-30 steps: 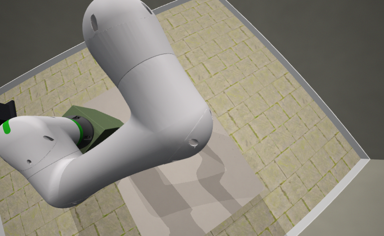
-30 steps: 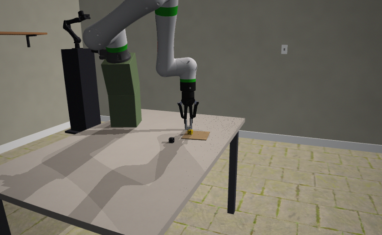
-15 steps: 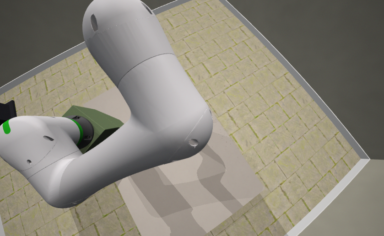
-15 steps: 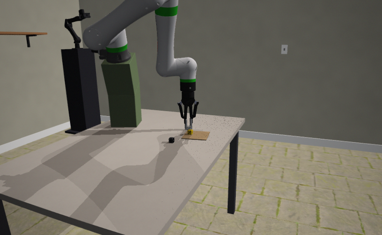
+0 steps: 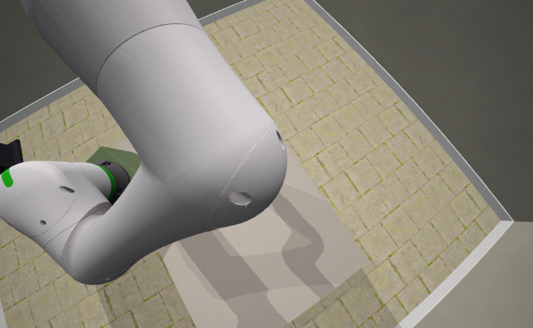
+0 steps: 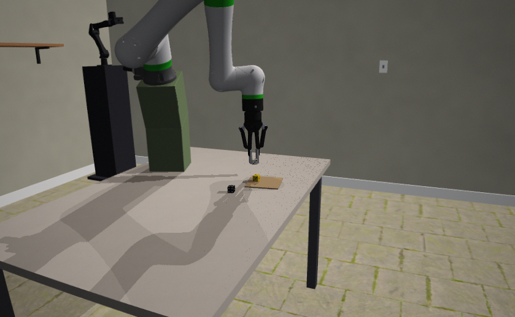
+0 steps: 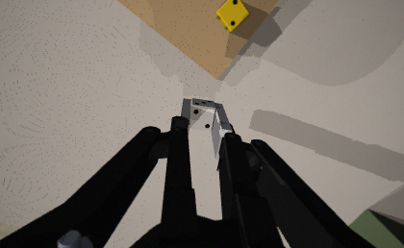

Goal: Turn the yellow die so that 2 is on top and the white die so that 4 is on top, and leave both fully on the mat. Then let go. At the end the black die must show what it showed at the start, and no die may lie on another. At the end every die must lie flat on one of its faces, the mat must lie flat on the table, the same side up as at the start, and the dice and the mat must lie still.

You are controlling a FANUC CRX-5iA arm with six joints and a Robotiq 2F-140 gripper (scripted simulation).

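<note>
The tan mat is 9 cm to the right of my hand, 9 cm below it and 9 cm ahead of it. Round my hand: white die: 2 cm below; then black die: 24 cm to the right, 8 cm below; then yellow die: 9 cm to the right, 7 cm below, 5 cm ahead.
</note>
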